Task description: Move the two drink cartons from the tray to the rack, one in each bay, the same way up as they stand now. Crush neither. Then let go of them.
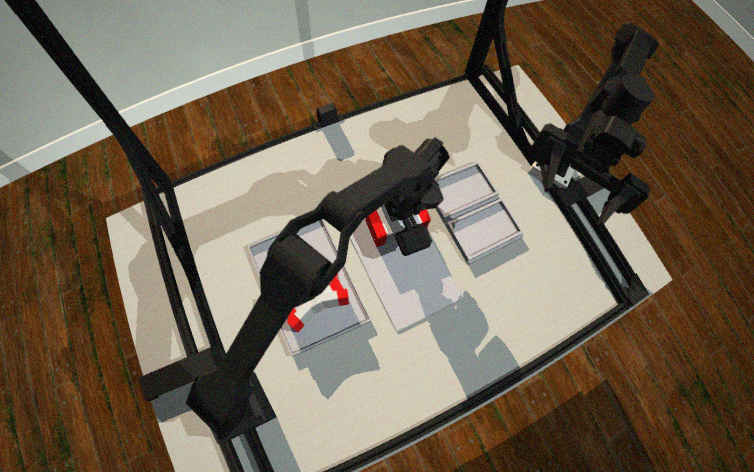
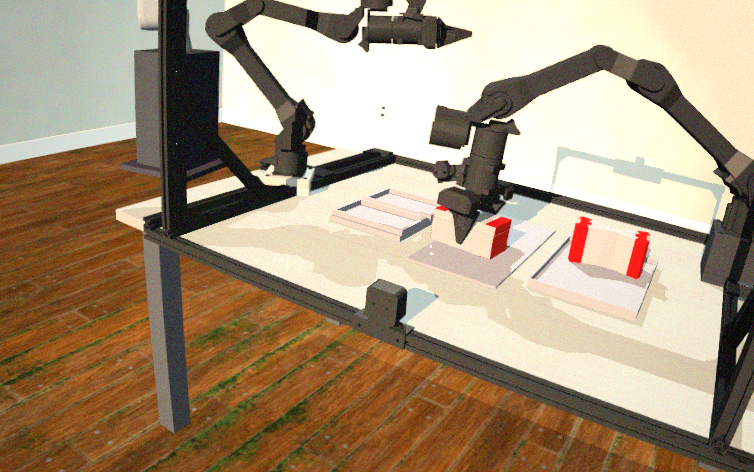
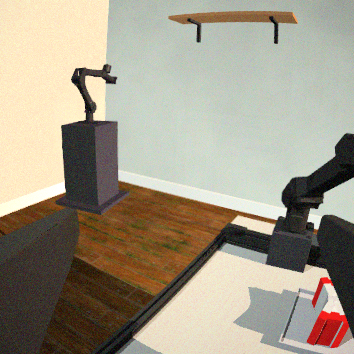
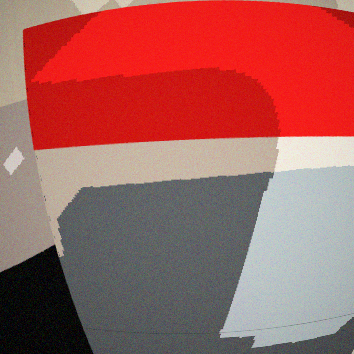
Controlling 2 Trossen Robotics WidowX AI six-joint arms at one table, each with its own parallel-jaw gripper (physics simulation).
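Pixels of known places: left gripper, between the fingertips: [image 1: 574, 208] [image 2: 469, 33] [image 3: 203, 225]; right gripper, between the fingertips: [image 1: 396, 222] [image 2: 468, 239] [image 4: 218, 222]; left arm's base, origin of its link: [image 2: 289, 172]; right arm's base, origin of its link: [image 1: 229, 406] [image 2: 741, 232] [image 3: 294, 226].
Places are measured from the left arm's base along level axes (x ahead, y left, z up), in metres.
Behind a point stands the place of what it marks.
Observation:
The right gripper [image 1: 408, 222] @[x 0.361, y -0.252, z -0.021 m] [image 2: 465, 223] @[x 0.361, y -0.252, z -0.021 m] is shut on a cream carton with red ends [image 1: 376, 227] @[x 0.414, y -0.275, z 0.026 m] [image 2: 499, 238] @[x 0.408, y -0.292, z 0.001 m] [image 4: 200, 45]. It holds this carton low over the flat board between tray and rack; whether the carton touches the board is unclear. The other carton, white with red ends [image 1: 341, 293] @[x 0.571, y -0.254, z 0.038 m] [image 2: 607, 250] @[x 0.601, y -0.307, z 0.002 m] [image 3: 327, 330] @[x 0.556, y -0.266, z 0.009 m], stands in the tray [image 1: 331, 337] @[x 0.647, y -0.229, z -0.020 m] [image 2: 584, 300] @[x 0.519, y -0.450, z -0.027 m] [image 3: 290, 315] @[x 0.644, y -0.232, z -0.030 m]. The two-bay rack [image 1: 495, 248] @[x 0.288, y -0.036, z -0.026 m] [image 2: 367, 227] @[x 0.180, y -0.222, z -0.027 m] shows no carton in either bay. The left gripper [image 1: 575, 205] @[x 0.350, y -0.003, z 0.328 m] [image 2: 470, 34] @[x 0.350, y -0.003, z 0.328 m] [image 3: 199, 225] @[x 0.350, y -0.003, z 0.328 m] is open and empty, raised well away.
The flat pale board [image 1: 395, 306] @[x 0.519, y -0.157, z -0.032 m] [image 2: 461, 269] @[x 0.338, y -0.362, z -0.032 m] lies between tray and rack. A small dark block [image 1: 327, 113] @[x 0.222, y -0.539, z 0.014 m] [image 2: 385, 301] @[x 0.211, y -0.561, z 0.003 m] is fixed at the table edge. Black frame posts [image 2: 172, 111] @[x -0.145, y -0.325, z 0.180 m] rise at the table's ends. The right arm reaches over the tray.

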